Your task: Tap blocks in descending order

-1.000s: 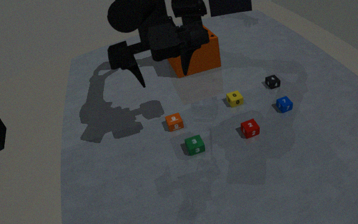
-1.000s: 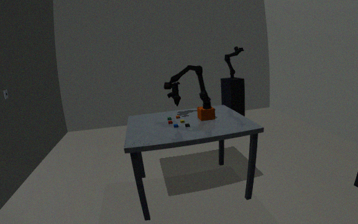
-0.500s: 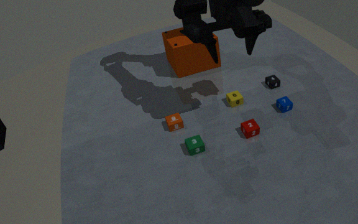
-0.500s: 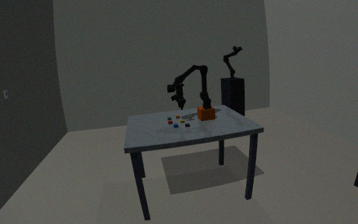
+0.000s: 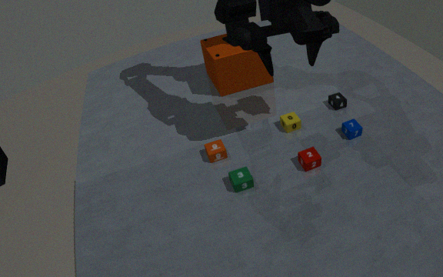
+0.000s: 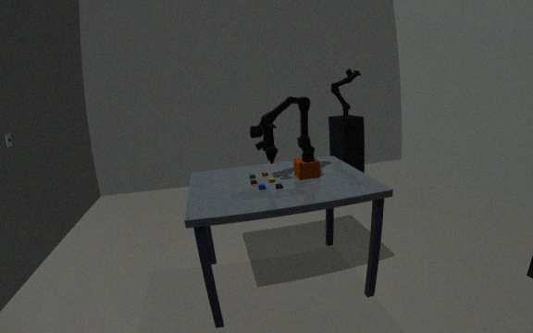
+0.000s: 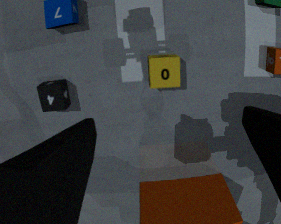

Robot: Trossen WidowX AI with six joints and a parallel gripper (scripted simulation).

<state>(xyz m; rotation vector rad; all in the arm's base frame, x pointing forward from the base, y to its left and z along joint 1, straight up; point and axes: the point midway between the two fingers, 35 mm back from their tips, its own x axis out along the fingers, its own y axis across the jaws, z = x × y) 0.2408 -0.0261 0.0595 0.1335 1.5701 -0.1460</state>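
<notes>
Now: gripper tip 20 mm past the orange block, 170 mm to the left of it and 110 mm above it. Also, from my gripper tip: red block: 100 mm ahead, 40 mm to the right, 110 mm below; then yellow block: 10 mm to the right, 110 mm below; then black block: 120 mm to the left, 110 mm below.
</notes>
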